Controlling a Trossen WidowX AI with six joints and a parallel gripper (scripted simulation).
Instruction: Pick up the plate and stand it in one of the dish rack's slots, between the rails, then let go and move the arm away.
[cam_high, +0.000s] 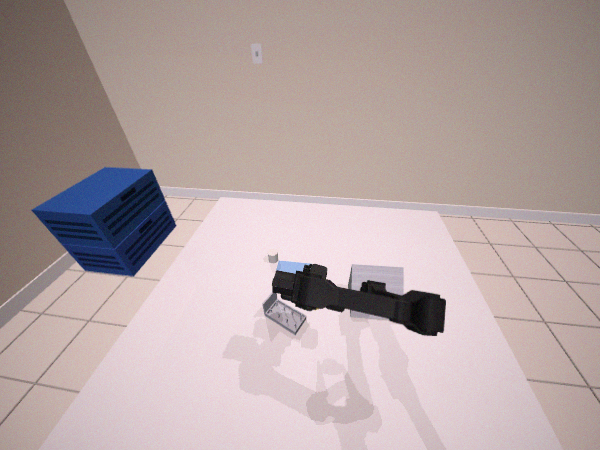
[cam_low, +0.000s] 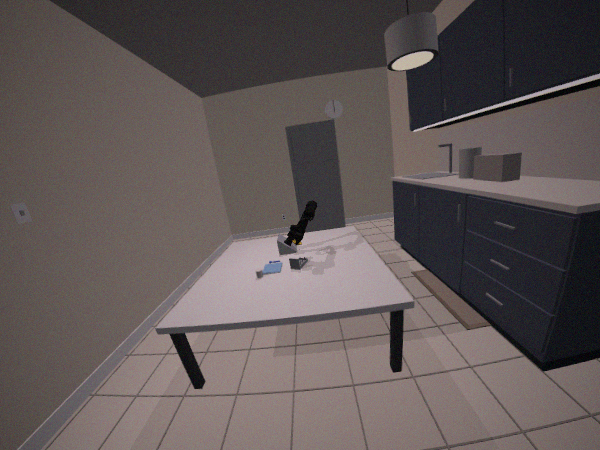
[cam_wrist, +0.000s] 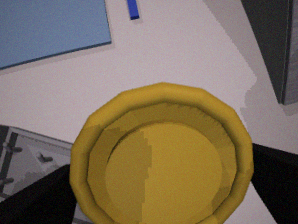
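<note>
Right now the grey dish rack is 100 mm ahead of my gripper tip and 100 mm below it. Also, from my gripper tip: yellow plate 10 mm above; blue spoon 200 mm to the right, 120 mm below; blue mat 100 mm ahead, 190 mm to the right, 120 mm below.
</note>
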